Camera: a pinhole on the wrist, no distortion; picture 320 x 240 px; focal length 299.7 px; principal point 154.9 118.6 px. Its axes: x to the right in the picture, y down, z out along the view. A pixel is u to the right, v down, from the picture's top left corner.
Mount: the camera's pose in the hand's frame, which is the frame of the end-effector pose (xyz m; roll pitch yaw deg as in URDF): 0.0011 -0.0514 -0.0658 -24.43 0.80 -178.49
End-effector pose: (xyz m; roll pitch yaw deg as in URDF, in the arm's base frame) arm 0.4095 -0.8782 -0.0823 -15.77 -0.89 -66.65
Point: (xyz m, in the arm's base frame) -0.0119 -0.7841 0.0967
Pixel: outside the picture
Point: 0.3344 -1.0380 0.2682
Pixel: 64.3 124.4
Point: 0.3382 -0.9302 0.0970
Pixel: 126.0 98.6
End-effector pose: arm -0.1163 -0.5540 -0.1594 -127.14 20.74 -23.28
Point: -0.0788 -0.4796 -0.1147
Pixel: 186.5 81.7
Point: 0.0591 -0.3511 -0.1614
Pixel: 74.7 129.8
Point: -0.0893 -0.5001 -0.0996
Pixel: 221.0 98.9
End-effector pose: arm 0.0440 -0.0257 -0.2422 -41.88 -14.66 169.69
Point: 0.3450 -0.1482 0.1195
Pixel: 292.8 109.0
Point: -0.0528 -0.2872 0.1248
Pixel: outside the picture
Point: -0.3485 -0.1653 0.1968
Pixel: outside the picture
